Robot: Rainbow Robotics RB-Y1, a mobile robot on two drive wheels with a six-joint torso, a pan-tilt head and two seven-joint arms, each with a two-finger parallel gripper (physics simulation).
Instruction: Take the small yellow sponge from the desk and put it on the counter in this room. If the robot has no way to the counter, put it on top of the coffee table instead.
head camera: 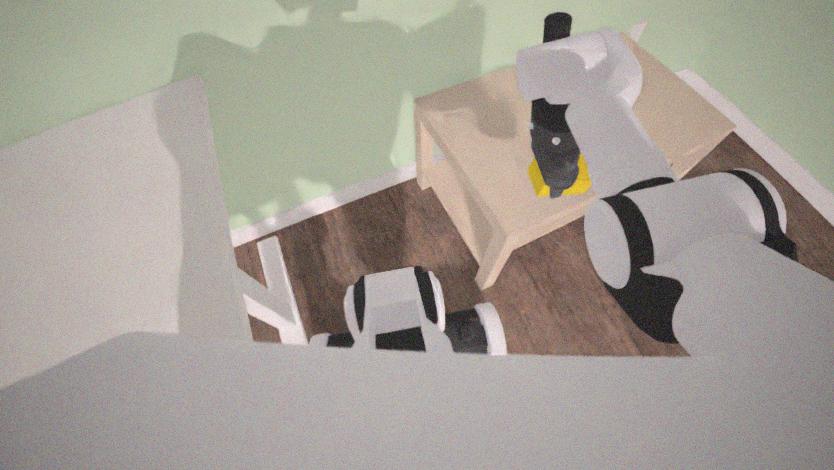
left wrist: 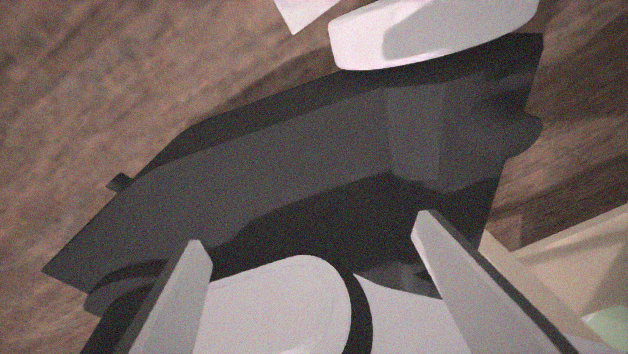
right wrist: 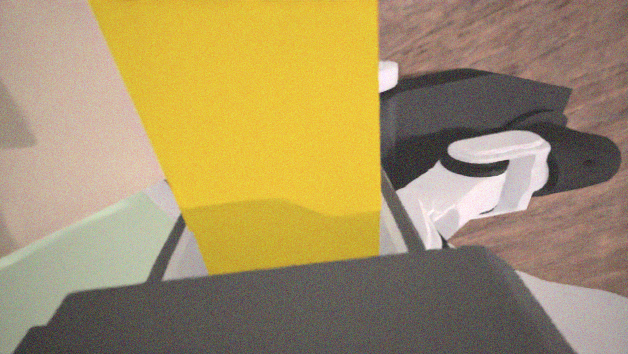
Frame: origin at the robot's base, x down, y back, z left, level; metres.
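Seen in the pictures: left gripper, fingertip midpoint: (left wrist: 313, 237); right gripper, fingertip midpoint: (head camera: 549, 181) (right wrist: 291, 171).
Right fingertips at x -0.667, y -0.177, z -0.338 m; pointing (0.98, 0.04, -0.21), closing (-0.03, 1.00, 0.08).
A point is followed by its place in that frame.
The yellow sponge (head camera: 576, 185) @[y -0.145, x -0.689, z -0.371 m] (right wrist: 270, 110) @[y -0.174, x -0.705, z -0.378 m] is gripped between the fingers of my right gripper (head camera: 556, 190) @[y -0.177, x -0.667, z -0.338 m] (right wrist: 291, 171) @[y -0.177, x -0.667, z -0.338 m]. In the head view it shows over the near part of a low light-wood table (head camera: 478, 157) @[y -0.430, x -0.451, z -0.296 m] (right wrist: 65, 100) @[y -0.440, x -0.451, z -0.370 m], which looks like the coffee table; its height over the top is hard to tell. My left gripper (left wrist: 313, 237) @[y 0.171, x -0.312, z 0.218 m] is open and empty, with its fingers wide apart above my dark base. The head view does not show my left gripper. A pale table top (head camera: 87, 204) @[y -0.270, x -0.721, z 0.538 m] lies at the left; I cannot tell whether it is the desk or the counter.
A white leg frame (head camera: 278, 274) stands under the pale top's right edge. My base (head camera: 393, 303) (left wrist: 300, 160) @[y 0.177, x -0.169, z 0.177 m] is on brown wood floor (head camera: 373, 227) @[y -0.515, x -0.001, z 0.058 m], between the pale top and the wooden table. A green wall (head camera: 326, 116) @[y -0.676, x -0.461, z 0.122 m] with white skirting runs behind both.
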